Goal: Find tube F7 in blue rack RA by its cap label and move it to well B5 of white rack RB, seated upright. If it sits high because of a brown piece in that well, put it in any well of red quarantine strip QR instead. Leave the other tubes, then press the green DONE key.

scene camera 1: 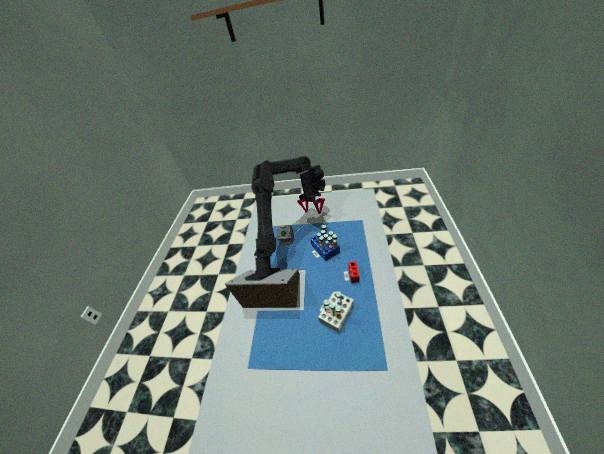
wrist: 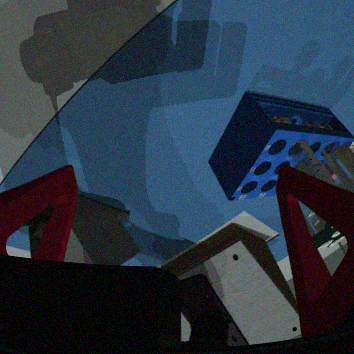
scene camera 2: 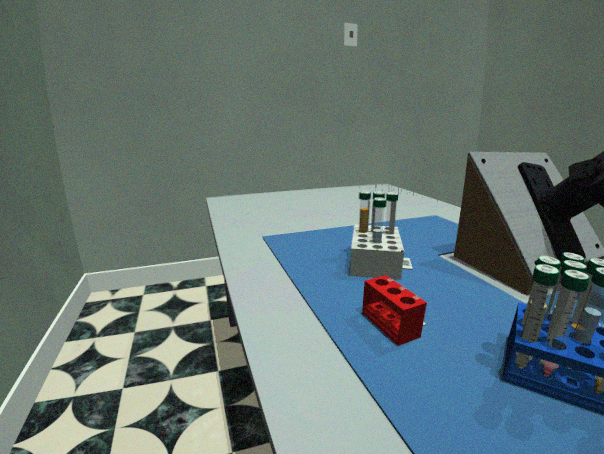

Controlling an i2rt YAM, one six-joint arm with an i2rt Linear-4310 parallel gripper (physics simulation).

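Places are measured from the arm's base along level axes (x back, y right, z up), in centimetres.
Where they show: gripper, between the fingertips: (scene camera 1: 313,212) (wrist: 176,176); arm's base, origin of its link: (scene camera 1: 264,274) (wrist: 210,319) (scene camera 2: 548,210).
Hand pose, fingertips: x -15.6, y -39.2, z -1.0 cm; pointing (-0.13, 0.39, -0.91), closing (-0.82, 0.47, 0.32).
Note:
Each offset is from my fingertips to the top centre of the thing. "pt": to the spot under its first point. Level surfaces: height alone.
My gripper (scene camera 1: 313,212) (wrist: 176,176) is open and empty, high above the table beyond the far edge of the blue mat. Blue rack RA {dx -7.2, dy +15.6, dz -4.6 cm} (scene camera 1: 320,251) (scene camera 2: 511,345) (wrist: 240,145) holds several upright green-capped tubes; the cap labels are too small or blurred to read, so I cannot tell which is F7. White rack RB {dx -15.3, dy +48.5, dz -4.6 cm} (scene camera 1: 345,320) (scene camera 2: 376,263) holds several green-capped tubes; I cannot tell well B5 or any brown piece. Red strip QR {dx -21.6, dy +30.1, dz -4.6 cm} (scene camera 1: 354,279) (scene camera 2: 412,325) has three empty wells. The green DONE key {pt dx +13.9, dy +12.4, dz -2.8 cm} (scene camera 1: 283,233) is on a small grey box.
The arm's wedge-shaped base (scene camera 1: 272,295) (scene camera 2: 492,220) (wrist: 250,295) stands at the mat's left side. The grey key box {dx +14.4, dy +9.8, dz -1.2 cm} (wrist: 105,225) shows behind the left finger in the wrist view. Small white label cards lie beside the racks. The blue mat {dz -9.6 cm} (scene camera 1: 300,350) lies on a pale table.

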